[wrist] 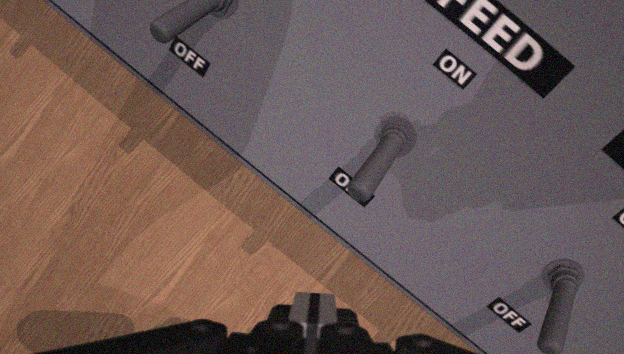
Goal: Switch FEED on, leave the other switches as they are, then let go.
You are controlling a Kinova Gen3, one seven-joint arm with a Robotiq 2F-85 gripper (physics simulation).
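Frame: origin at the arm's base, x ahead, y up, z right, level; metres.
Where they show: gripper, fingertip midpoint: point(313, 321).
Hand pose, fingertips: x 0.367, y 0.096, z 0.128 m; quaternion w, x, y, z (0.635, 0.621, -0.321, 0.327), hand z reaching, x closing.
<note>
Things, the pixels of their top centre, and the offset from my fingertips. "pt": a spot on its surface instead. Level surfaces: height alone.
- FEED switch, surface spot: point(378, 165) pt dy -0.060, dx +0.061, dz -0.011 m
- FEED nameplate, surface spot: point(505, 42) pt dy -0.052, dx +0.142, dz -0.001 m
- further lever, surface spot: point(559, 315) pt dy -0.061, dx +0.061, dz +0.106 m
- wooden table, surface height: dy -0.183 m
The FEED switch point(378, 165) is a grey toggle lever on a grey panel point(280, 165). Its lever tilts to the OFF side, and its tip partly covers the OFF label. The FEED nameplate point(505, 42) and its ON label point(454, 69) show at the upper right, on the other side of the lever's base. My gripper point(313, 321) is shut and empty at the bottom centre. In the view its fingertips are below the FEED lever's tip, apart from it, over the wooden surface near the panel's edge.
Another lever point(187, 19) at the upper left tilts towards its OFF label point(189, 56). A further lever point(559, 315) at the lower right leans to the side of its OFF label point(509, 314). The wooden table point(65, 200) borders the panel's edge and carries shadows.
</note>
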